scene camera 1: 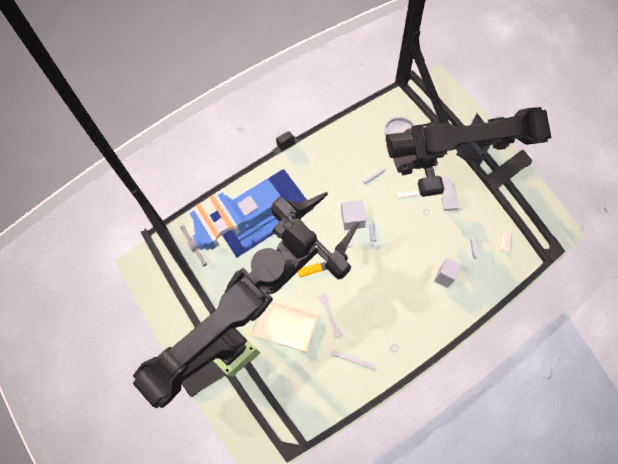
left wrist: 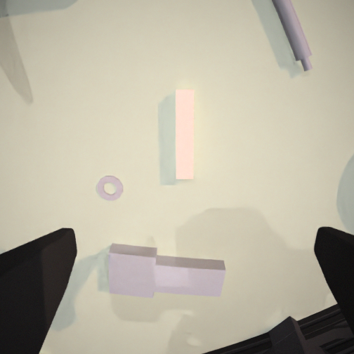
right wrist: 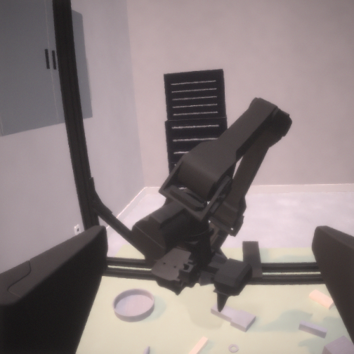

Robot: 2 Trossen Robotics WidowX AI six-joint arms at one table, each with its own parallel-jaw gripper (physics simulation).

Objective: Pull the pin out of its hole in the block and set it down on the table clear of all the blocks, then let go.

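Places are measured from the left arm's base along level axes (x down, y back, z left), in centimetres.
Pixels of known places: left gripper, fingertip midpoint: (scene camera 1: 420, 175); right gripper, fingertip midpoint: (scene camera 1: 342, 207); right arm's base, origin of the base link: (scene camera 1: 227, 347).
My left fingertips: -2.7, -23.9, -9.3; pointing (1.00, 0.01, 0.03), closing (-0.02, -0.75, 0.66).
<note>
Ahead of a thing's pixels: the offset from my left fingertips to its middle, as dx, dy, dz. "spot": to the spot under its first point.
A pale square pin {+11.2, -1.5, -1.1} (scene camera 1: 408, 194) (left wrist: 185, 135) (right wrist: 199, 346) lies flat on the table, apart from the blocks. A stepped mauve block {+11.1, +5.4, +8.8} (scene camera 1: 450, 201) (left wrist: 132, 274) (right wrist: 242, 321) lies near it. A cube {+8.8, -16.1, -10.6} (scene camera 1: 353, 215) and a smaller block {+7.3, -17.0, +19.3} (scene camera 1: 447, 272) stand farther off; no hole shows in any block, so I cannot tell which has it. My left gripper (left wrist: 198, 241) is wide open and empty above the table, with the stepped block below and between its fingers in view; its fingers are hidden in the scene view. My right gripper (scene camera 1: 341, 209) (right wrist: 212, 238) is open and empty.
A small ring {+11.7, -3.0, +5.9} (scene camera 1: 423, 212) (left wrist: 100, 188) lies near the pin. A round rod {+11.2, -1.7, -12.0} (scene camera 1: 374, 176) (left wrist: 295, 35), a round dish (right wrist: 134, 306), a short bar {+10.9, -5.2, +23.1} (scene camera 1: 474, 248) and a peach block {+11.0, +1.9, +30.8} (scene camera 1: 505, 241) lie around. A blue model {spot: +3.3, -27.5, -32.2} (scene camera 1: 260, 200) and a yellow-handled tool {+10.9, -35.6, -13.3} (scene camera 1: 310, 270) are by the right arm.
</note>
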